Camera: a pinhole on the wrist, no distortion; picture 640 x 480 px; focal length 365.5 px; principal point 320.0 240.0 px. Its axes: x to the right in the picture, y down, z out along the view. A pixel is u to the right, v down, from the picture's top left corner.
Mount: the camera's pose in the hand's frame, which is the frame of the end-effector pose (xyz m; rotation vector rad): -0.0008 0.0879 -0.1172 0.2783 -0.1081 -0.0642
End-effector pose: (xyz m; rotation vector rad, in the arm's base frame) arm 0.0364 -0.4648 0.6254 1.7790 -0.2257 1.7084
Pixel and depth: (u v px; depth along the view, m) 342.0 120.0 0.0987
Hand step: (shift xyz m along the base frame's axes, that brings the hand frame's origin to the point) -0.0431 -0.0079 0.0004
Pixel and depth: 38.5 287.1 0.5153
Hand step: 0.2101 -0.3696 -0.3877
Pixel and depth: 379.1 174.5 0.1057
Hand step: -0.0376 -0.0188 0.0148
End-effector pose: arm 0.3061 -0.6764 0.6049 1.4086 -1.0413 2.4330
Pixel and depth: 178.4 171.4 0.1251
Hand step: 0.0136 -0.0075 -0.0724
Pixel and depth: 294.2 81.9 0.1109
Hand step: -0.0104 0.0115 -0.0334
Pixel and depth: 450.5 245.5 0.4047
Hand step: 0.1613 -0.1790 0.1826
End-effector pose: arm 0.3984 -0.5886 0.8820 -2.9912 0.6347 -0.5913
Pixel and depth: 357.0 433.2 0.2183
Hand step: -0.0054 -0.1334 -0.1302
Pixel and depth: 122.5 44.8 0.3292
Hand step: -0.0802 0.2249 -0.1860
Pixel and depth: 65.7 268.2 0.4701
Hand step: -0.2125 0.1146 -0.4256
